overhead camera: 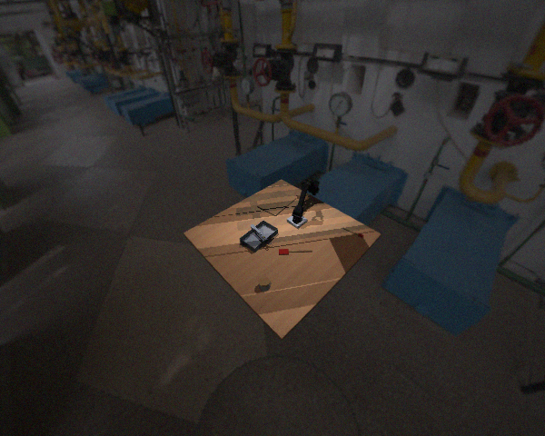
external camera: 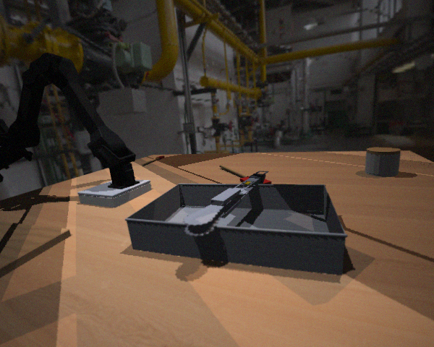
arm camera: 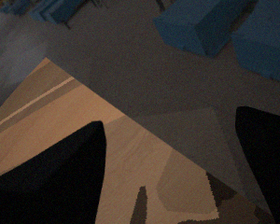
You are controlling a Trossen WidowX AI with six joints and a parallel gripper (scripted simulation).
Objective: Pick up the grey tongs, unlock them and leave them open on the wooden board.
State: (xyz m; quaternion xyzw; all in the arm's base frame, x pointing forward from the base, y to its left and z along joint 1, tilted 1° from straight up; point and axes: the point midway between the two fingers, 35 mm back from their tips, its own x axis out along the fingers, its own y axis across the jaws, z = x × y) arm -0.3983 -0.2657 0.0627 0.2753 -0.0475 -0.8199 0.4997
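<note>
My gripper tip is now 790 mm short of the yellow lock piece, 300 mm to the right of it and 20 mm above it. From my gripper tip the other things lie so: roasting tin: 790 mm ahead, 230 mm to the left, 60 mm below; then red-headed spatula: 670 mm ahead, 540 mm to the left, 80 mm below; then wooden board: 360 mm ahead, 80 mm below, 70 mm to the right.
</note>
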